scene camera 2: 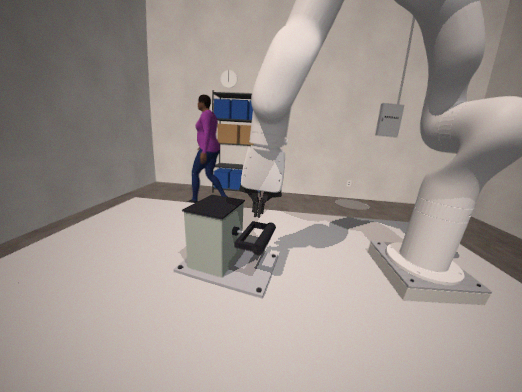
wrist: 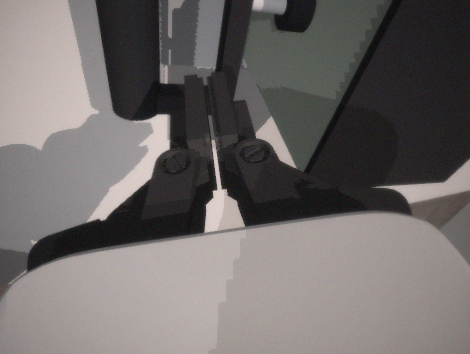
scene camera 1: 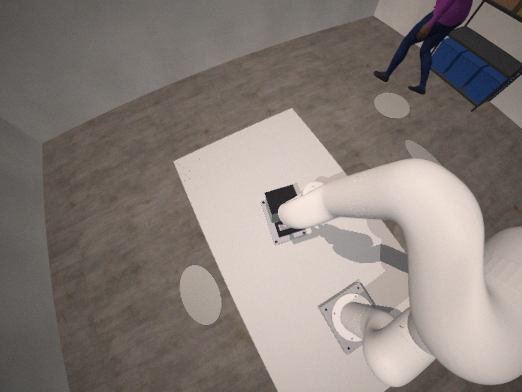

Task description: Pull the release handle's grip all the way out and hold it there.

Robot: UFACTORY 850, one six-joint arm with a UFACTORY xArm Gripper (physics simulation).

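Observation:
The release handle has a black grip bar (scene camera 2: 266, 237) (wrist: 131, 55) at the outer side of a rectangular frame. A short pale rod (wrist: 270, 6) shows between the frame and a black collar (scene camera 2: 235, 231) (wrist: 296, 15) on the pale green housing (scene camera 2: 204, 242) (wrist: 305, 65). The housing has a black lid (scene camera 1: 281, 197) (scene camera 2: 215, 206) and stands on a grey base plate (scene camera 2: 240, 281). My gripper (scene camera 2: 258, 215) (wrist: 208, 102) is shut and empty. Its fingertips are above the handle's far end, between the grip bar and the inner bar in the wrist view. The arm hides them in scene camera 1.
My arm's base plate (scene camera 1: 326, 315) (scene camera 2: 445, 296) is on the white table, to the right of the housing in scene camera 2. A person (scene camera 1: 452, 12) (scene camera 2: 207, 135) stands beyond the table near a shelf rack (scene camera 1: 487, 47) (scene camera 2: 232, 94). A grey wall box (scene camera 2: 390, 122) hangs behind.

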